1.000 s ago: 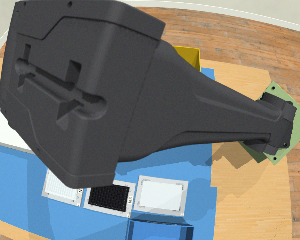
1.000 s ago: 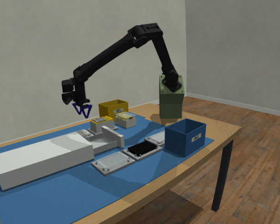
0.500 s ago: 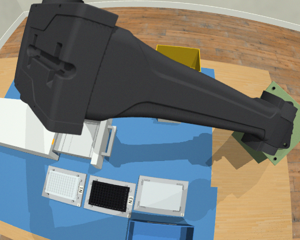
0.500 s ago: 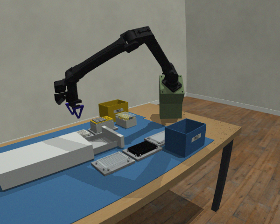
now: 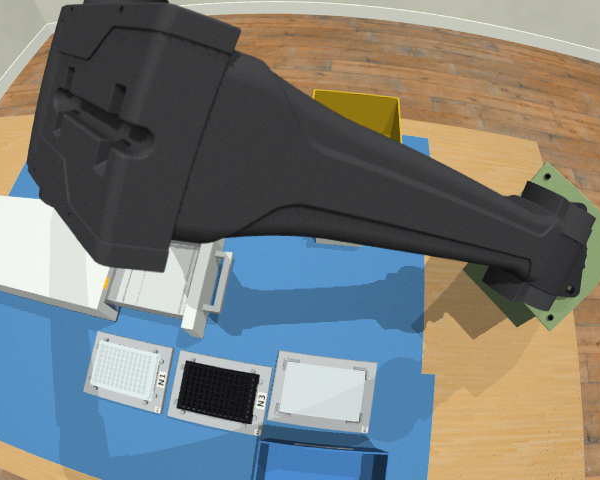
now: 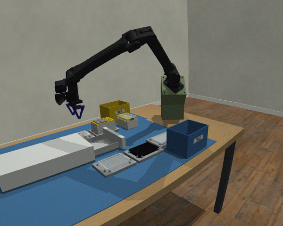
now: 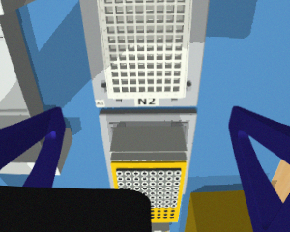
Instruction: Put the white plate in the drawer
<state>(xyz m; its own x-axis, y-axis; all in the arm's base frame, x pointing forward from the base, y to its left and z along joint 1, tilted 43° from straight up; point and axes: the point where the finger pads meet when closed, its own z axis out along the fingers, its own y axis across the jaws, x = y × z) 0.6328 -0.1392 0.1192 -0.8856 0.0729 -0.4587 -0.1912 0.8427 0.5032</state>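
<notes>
Now: the white plate 130 mm below my hand. From my hand the other things lie so: yellow tip box: 170 mm behind, 40 mm to the right, 90 mm below; then grey nest N2: 140 mm below; then drawer: 40 mm behind, 190 mm to the left, 120 mm below.
</notes>
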